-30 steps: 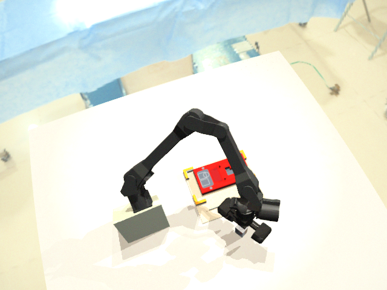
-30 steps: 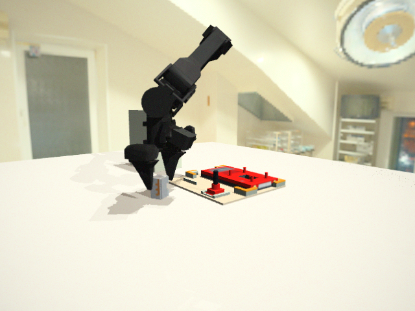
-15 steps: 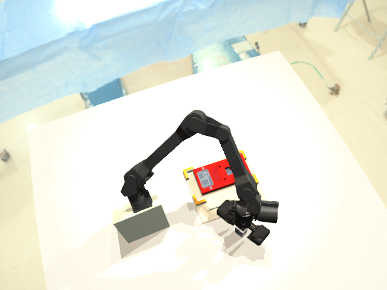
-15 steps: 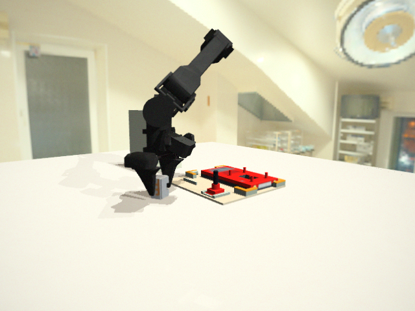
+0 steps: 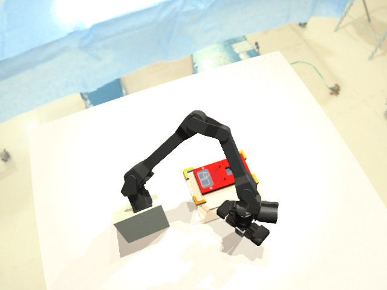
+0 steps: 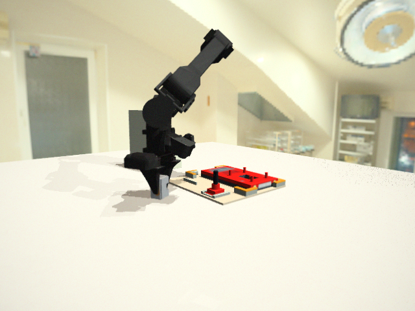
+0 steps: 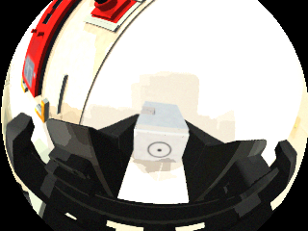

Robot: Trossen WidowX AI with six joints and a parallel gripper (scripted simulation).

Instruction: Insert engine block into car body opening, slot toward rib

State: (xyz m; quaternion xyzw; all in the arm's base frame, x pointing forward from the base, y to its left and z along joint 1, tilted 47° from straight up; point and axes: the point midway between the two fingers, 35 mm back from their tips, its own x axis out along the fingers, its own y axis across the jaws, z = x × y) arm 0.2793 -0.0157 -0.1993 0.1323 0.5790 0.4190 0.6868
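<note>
My gripper tip is now 8 cm short of the black post, 10 cm to the right of it and 2 cm below it. From my gripper tip the other things lie so: engine block (1 cm to the left, 1 cm above).
</note>
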